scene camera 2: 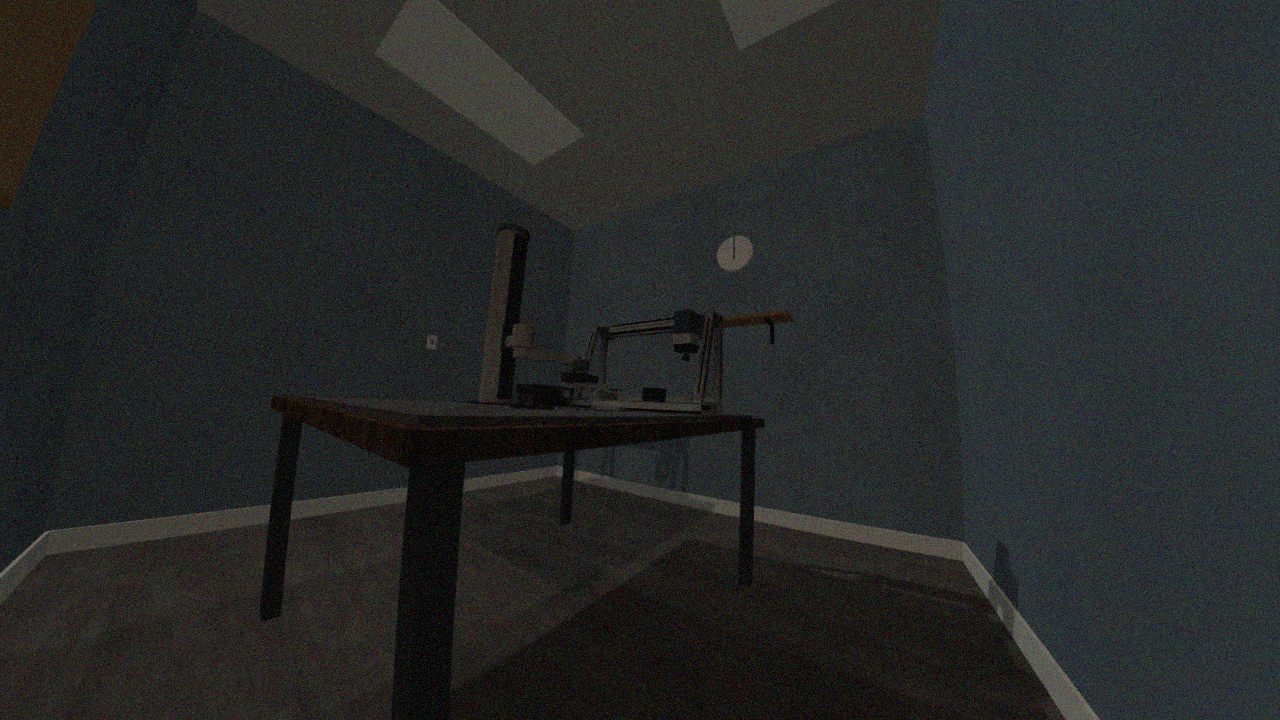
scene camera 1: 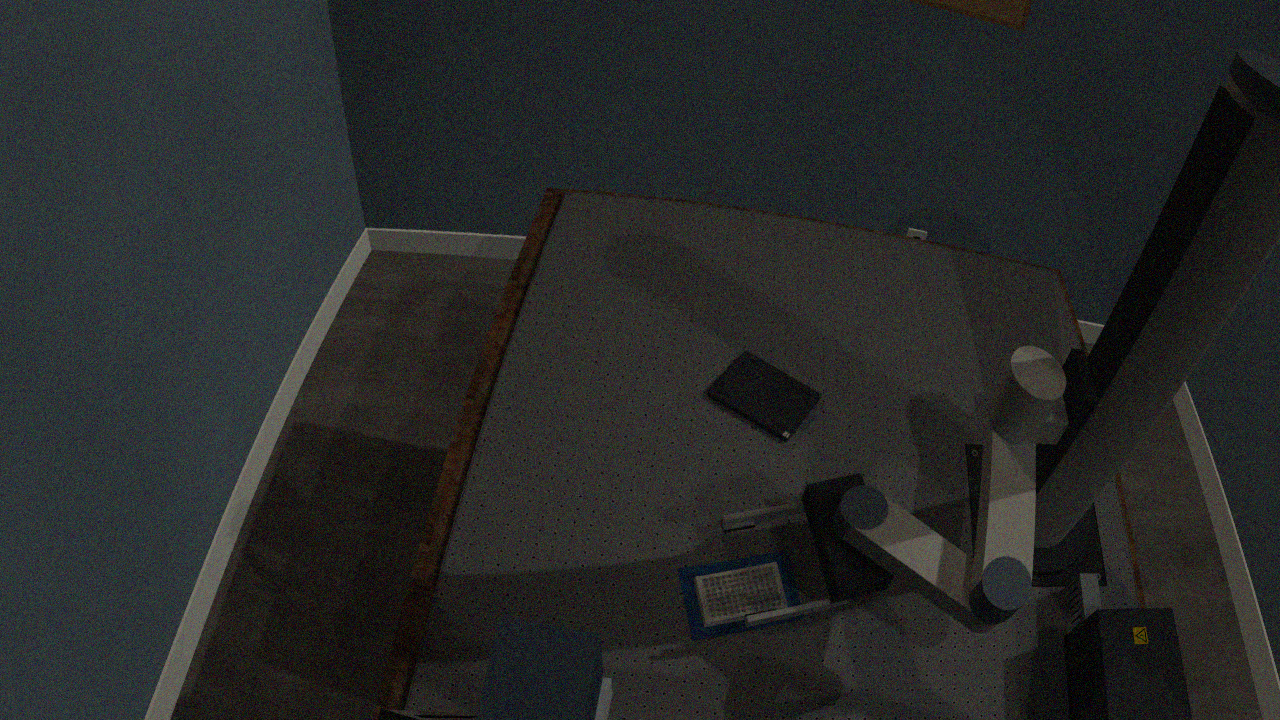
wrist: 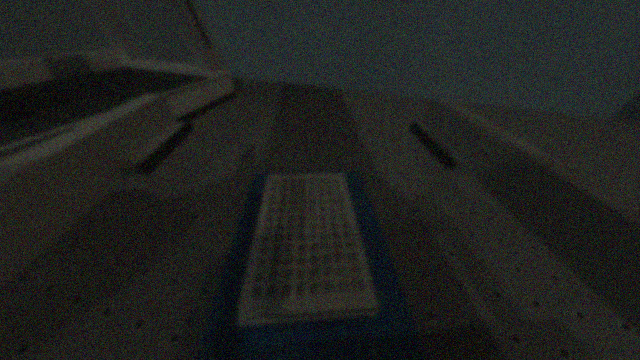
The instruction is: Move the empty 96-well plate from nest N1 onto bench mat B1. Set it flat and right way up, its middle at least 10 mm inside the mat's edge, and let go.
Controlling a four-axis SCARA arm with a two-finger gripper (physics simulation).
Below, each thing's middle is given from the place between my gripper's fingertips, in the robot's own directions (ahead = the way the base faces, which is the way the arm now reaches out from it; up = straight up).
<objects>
My gripper is now 2 cm past the 96-well plate [scene camera 1: 725,597], 1 cm to the left of it and 9 cm above it. Also, from my hand: dark nest [scene camera 1: 762,393] 3 cm behind, 40 cm to the right, 9 cm below; blue bench mat [scene camera 1: 686,575] 2 cm behind, 1 cm to the right, 10 cm below.
</objects>
